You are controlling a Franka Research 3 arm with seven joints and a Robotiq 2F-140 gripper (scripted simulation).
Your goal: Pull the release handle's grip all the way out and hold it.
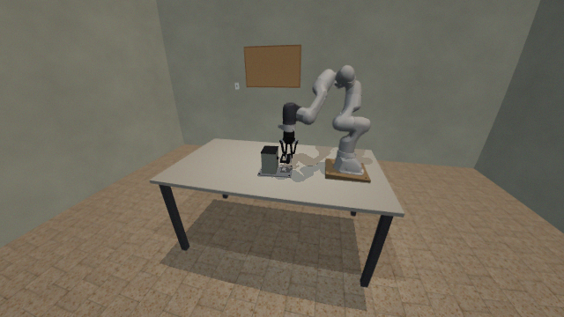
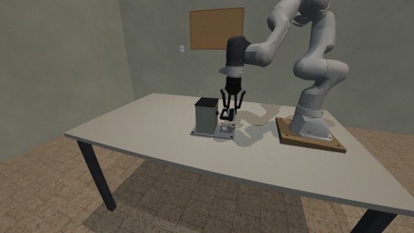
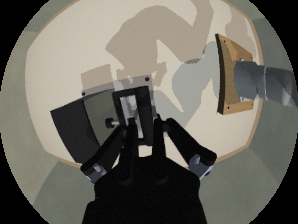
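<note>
Right now my hand is 90 mm short of the base plate, 20 mm to the right of it and 100 mm above it.
</note>
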